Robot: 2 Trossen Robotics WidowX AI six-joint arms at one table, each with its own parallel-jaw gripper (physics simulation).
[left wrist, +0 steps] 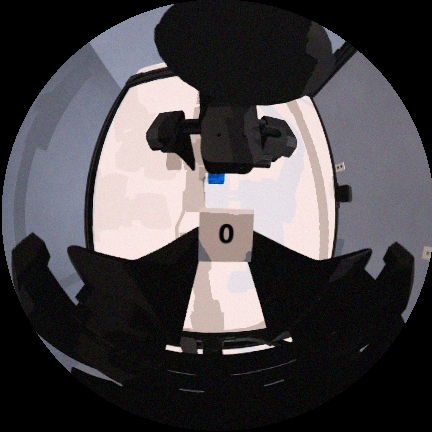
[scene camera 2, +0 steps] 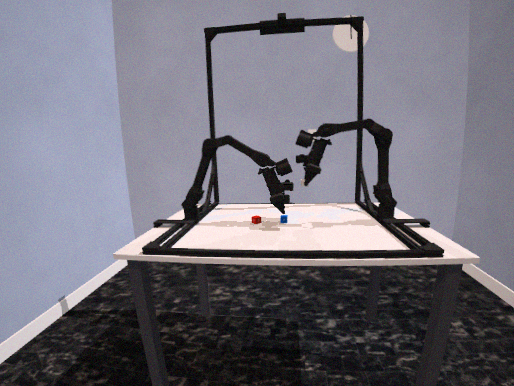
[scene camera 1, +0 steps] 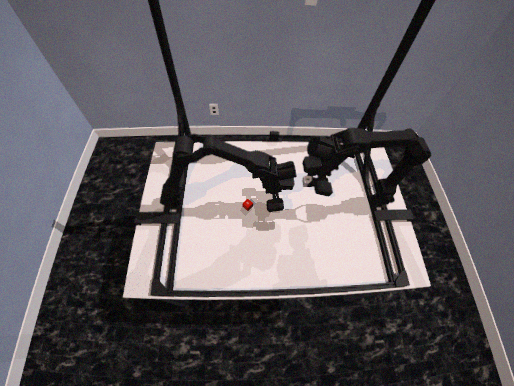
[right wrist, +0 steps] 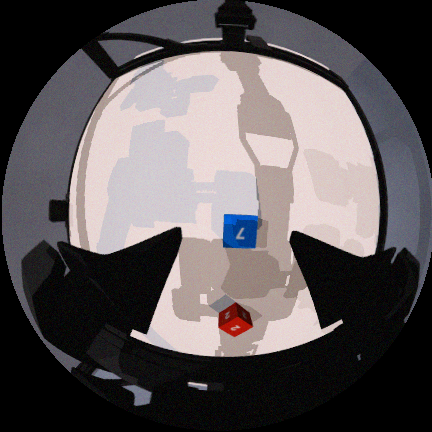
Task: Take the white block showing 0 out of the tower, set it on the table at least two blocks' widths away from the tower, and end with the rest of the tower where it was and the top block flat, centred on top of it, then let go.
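Frame: origin at the left arm's base, x left, y back, z up, level; millimetres.
Seen in the pictures: left gripper, fingertip midpoint: (left wrist: 222, 232) (scene camera 2: 304, 184) (scene camera 1: 307, 182); right gripper, fingertip midpoint: (scene camera 2: 284, 211) (scene camera 1: 278, 198) (right wrist: 237, 234); left arm's base at its link origin: (left wrist: 212, 343) (scene camera 2: 385, 217) (scene camera 1: 377, 201) (right wrist: 232, 42); right arm's base at its link origin: (scene camera 2: 191, 217) (scene camera 1: 173, 202).
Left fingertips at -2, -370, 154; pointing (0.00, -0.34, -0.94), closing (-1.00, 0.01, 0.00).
Note:
Offsets run from my left fingertips to a thing's top centre, as dx, dy, dz. "*": to the spot under its first point. Level surfaces: height alone.
The white block showing 0 @[+0, -2, +23] (scene camera 1: 307, 181) (scene camera 2: 303, 183) (left wrist: 226, 239) is between the fingers of my left gripper (left wrist: 222, 232), which is shut on it and holds it well above the table. A blue block showing 7 @[+4, -97, -144] (scene camera 2: 284, 219) (left wrist: 216, 178) (right wrist: 240, 231) stands on the table; in scene camera 1 it is hidden behind my right arm. My right gripper (scene camera 2: 283, 212) (right wrist: 237, 234) is open and empty, with its fingertips just above the blue block. A red block showing 2 @[+11, -224, -144] (scene camera 1: 247, 204) (scene camera 2: 256, 219) (right wrist: 235, 320) lies on the table, apart from the blue one and turned at an angle to it.
The white table @[dz -173] (scene camera 1: 215, 260) (scene camera 2: 210, 242) is bordered by a black frame @[* +373, -110, -159] (scene camera 1: 280, 292) (scene camera 2: 290, 253), with uprights behind. The two arms reach inward from opposite sides, their wrists close together over the middle. Arm shadows fall across the tabletop.

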